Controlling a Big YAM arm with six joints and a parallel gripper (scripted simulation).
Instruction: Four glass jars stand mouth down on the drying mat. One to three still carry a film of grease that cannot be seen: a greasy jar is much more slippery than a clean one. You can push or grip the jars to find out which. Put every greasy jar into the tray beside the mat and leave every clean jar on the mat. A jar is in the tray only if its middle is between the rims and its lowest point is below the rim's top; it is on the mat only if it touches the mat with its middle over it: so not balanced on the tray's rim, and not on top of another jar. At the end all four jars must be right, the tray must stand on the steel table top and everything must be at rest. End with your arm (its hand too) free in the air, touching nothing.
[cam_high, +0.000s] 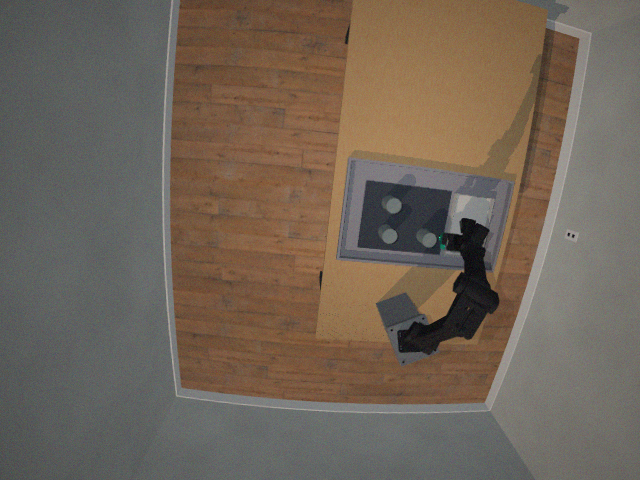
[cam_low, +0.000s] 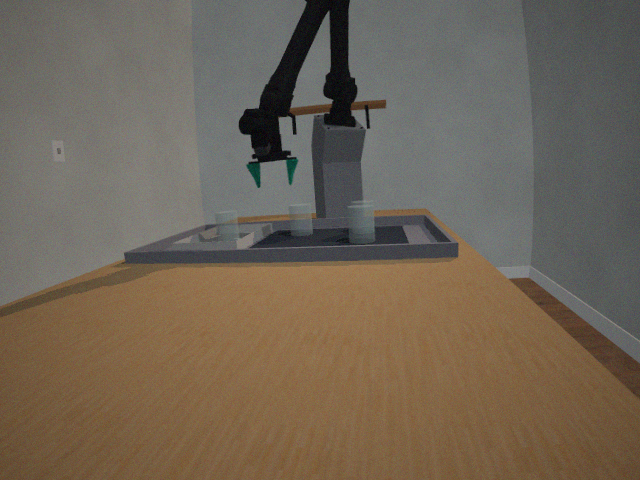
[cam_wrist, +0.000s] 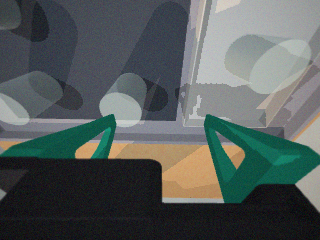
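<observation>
My hand is 16 cm to the right of the dark drying mat, 16 cm above it and 6 cm short of it. Also, from my hand: pale tray (16 cm to the right, 15 cm below, 1 cm ahead); rimmed steel table top (16 cm below, 6 cm ahead, 5 cm to the left).
</observation>
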